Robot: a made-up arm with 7 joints. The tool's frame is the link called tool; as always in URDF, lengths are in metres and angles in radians.
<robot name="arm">
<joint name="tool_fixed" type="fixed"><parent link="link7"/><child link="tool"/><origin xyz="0 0 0"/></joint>
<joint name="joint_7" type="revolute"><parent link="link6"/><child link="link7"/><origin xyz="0 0 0"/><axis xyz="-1 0 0"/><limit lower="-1.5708" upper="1.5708"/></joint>
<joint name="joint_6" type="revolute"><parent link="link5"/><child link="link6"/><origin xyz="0 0 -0.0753"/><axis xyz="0 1 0"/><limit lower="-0.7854" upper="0.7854"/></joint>
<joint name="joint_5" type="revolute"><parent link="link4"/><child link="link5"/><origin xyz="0 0 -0.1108"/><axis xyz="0 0 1"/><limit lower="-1.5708" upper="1.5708"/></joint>
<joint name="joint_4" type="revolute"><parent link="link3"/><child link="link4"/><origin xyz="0 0 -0.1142"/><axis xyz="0 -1 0"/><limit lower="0" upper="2.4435"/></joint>
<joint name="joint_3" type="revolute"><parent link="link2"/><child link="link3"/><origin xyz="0 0 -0.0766"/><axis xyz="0 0 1"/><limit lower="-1.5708" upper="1.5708"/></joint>
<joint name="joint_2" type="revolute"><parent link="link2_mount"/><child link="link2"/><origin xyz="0 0.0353 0"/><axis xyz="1 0 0"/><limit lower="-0.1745" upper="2"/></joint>
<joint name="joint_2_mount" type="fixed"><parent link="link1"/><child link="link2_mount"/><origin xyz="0 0.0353 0"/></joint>
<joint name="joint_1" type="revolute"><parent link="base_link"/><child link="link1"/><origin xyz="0 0.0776 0"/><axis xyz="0 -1 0"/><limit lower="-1.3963" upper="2"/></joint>
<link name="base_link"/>
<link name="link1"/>
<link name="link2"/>
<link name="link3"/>
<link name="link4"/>
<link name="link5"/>
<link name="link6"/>
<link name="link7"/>
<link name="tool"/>
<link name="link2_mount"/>
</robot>
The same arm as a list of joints. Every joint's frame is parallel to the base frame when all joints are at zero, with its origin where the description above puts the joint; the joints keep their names.
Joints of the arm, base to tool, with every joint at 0 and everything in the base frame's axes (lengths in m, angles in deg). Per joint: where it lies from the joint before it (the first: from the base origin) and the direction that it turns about. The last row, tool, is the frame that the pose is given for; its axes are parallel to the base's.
joint_1: origin 0.0000 0.0776 0.0000 axis 0 -1 0
joint_2: origin 0.0000 0.0706 0.0000 axis 1 0 0
joint_3: origin 0.0000 0.0000 -0.0766 axis 0 0 1
joint_4: origin 0.0000 0.0000 -0.1142 axis 0 -1 0
joint_5: origin 0.0000 0.0000 -0.1108 axis 0 0 1
joint_6: origin 0.0000 0.0000 -0.0753 axis 0 1 0
joint_7: origin 0.0000 0.0000 0.0000 axis -1 0 0
tool: origin 0.0000 0.0000 0.0000
Joint limits (deg, base to tool): -80.00..114.59 -10.00..114.59 -90.00..90.00 0.00..140.00 -90.00..90.00 -45.00..45.00 -90.00..90.00

